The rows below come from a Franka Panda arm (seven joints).
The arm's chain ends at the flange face. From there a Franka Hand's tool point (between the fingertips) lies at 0.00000 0.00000 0.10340 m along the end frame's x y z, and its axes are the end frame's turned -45 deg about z.
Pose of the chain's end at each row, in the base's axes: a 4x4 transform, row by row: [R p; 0 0 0 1], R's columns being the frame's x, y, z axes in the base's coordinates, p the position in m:
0.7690 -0.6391 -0.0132 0.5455; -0.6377 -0.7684 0.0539 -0.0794; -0.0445 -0.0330 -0.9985 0.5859; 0 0 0 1
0.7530 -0.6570 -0.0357 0.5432; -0.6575 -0.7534 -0.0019 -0.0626; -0.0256 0.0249 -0.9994 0.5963; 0 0 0 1
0.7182 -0.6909 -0.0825 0.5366; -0.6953 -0.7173 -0.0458 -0.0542; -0.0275 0.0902 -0.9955 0.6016; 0 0 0 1
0.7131 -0.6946 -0.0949 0.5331; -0.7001 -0.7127 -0.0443 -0.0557; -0.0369 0.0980 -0.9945 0.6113; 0 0 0 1
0.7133 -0.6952 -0.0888 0.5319; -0.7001 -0.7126 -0.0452 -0.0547; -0.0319 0.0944 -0.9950 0.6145; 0 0 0 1
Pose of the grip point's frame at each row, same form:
0.9957 0.0919 -0.0132 0.5441; 0.0924 -0.9943 0.0539 -0.0738; -0.0081 -0.0548 -0.9985 0.4827; 0 0 0 1
0.9970 0.0679 -0.0357 0.5395; 0.0678 -0.9977 -0.0019 -0.0628; -0.0357 -0.0005 -0.9994 0.4930; 0 0 0 1
0.9964 0.0193 -0.0825 0.5281; 0.0156 -0.9989 -0.0458 -0.0589; -0.0832 0.0443 -0.9955 0.4987; 0 0 0 1
0.9954 0.0131 -0.0949 0.5233; 0.0089 -0.9990 -0.0443 -0.0603; -0.0954 0.0432 -0.9945 0.5085; 0 0 0 1
0.9960 0.0128 -0.0888 0.5227; 0.0088 -0.9989 -0.0452 -0.0594; -0.0893 0.0442 -0.9950 0.5116; 0 0 0 1

